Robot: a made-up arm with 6 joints. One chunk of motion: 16 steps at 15 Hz.
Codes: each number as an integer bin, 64 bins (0 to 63) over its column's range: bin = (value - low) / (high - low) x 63, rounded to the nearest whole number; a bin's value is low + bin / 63 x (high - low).
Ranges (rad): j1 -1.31..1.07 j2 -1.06..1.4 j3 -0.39..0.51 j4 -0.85..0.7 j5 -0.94..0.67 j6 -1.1..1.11
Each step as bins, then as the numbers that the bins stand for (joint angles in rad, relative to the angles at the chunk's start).
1 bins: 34 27 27 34 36 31
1 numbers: -0.0256 -0.0057 -0.0043 -0.0135 -0.0200 -0.0125
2 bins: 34 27 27 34 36 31
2 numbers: -0.0256 -0.0057 -0.0043 -0.0135 -0.0200 -0.0125
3 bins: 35 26 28 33 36 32
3 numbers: 0.0122 -0.0448 0.0100 -0.0381 -0.0200 0.0225
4 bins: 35 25 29 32 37 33
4 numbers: 0.0122 -0.0838 0.0243 -0.0627 0.0056 0.0576
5 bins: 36 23 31 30 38 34
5 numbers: 0.0500 -0.1619 0.0529 -0.1119 0.0311 0.0927
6 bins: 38 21 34 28 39 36
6 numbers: 0.1256 -0.2400 0.0957 -0.1611 0.0567 0.1629
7 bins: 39 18 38 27 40 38
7 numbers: 0.1633 -0.3571 0.1529 -0.1857 0.0822 0.2330
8 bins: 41 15 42 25 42 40
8 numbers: 0.2389 -0.4743 0.2100 -0.2349 0.1333 0.3032
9 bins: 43 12 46 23 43 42
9 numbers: 0.3144 -0.5914 0.2671 -0.2841 0.1589 0.3733
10 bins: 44 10 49 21 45 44
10 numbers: 0.3522 -0.6695 0.3100 -0.3333 0.2100 0.4435
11 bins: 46 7 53 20 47 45
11 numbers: 0.4278 -0.7867 0.3671 -0.3579 0.2611 0.4786
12 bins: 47 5 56 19 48 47
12 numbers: 0.4656 -0.8648 0.4100 -0.3825 0.2867 0.5487
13 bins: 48 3 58 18 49 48
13 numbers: 0.5033 -0.9429 0.4386 -0.4071 0.3122 0.5838
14 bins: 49 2 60 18 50 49
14 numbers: 0.5411 -0.9819 0.4671 -0.4071 0.3378 0.6189
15 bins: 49 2 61 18 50 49
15 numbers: 0.5411 -0.9819 0.4814 -0.4071 0.3378 0.6189
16 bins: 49 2 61 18 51 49
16 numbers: 0.5411 -0.9819 0.4814 -0.4071 0.3633 0.6189
